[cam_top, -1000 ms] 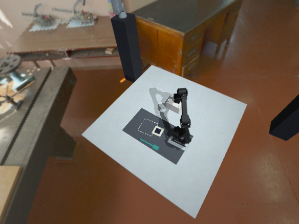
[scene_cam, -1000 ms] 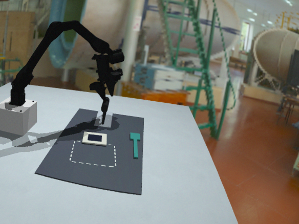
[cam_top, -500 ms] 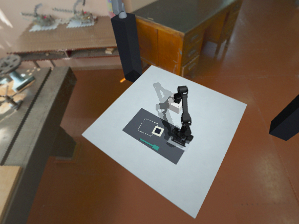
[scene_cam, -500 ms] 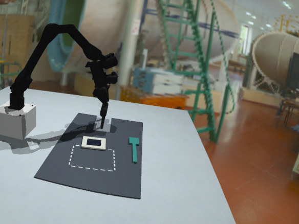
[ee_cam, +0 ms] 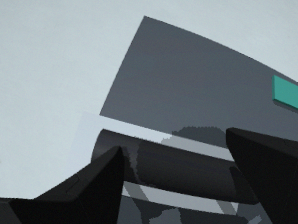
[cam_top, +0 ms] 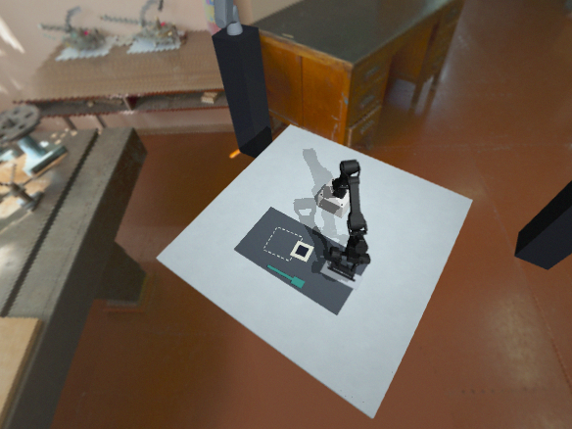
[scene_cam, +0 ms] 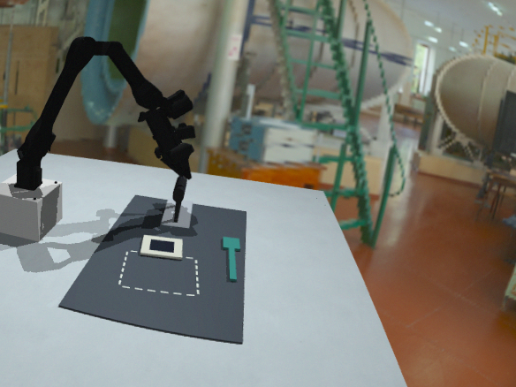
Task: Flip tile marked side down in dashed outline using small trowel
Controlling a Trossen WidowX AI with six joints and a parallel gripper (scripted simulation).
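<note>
My gripper tip is 1 cm past the black-handled float, 4 cm to the left of it and 6 cm above it. Also, from my gripper tip: dark mat (1 cm behind, 25 cm to the right, 12 cm below); then teal trowel (13 cm ahead, 24 cm to the right, 9 cm below); then tile (3 cm behind, 25 cm to the right, 9 cm below).
</note>
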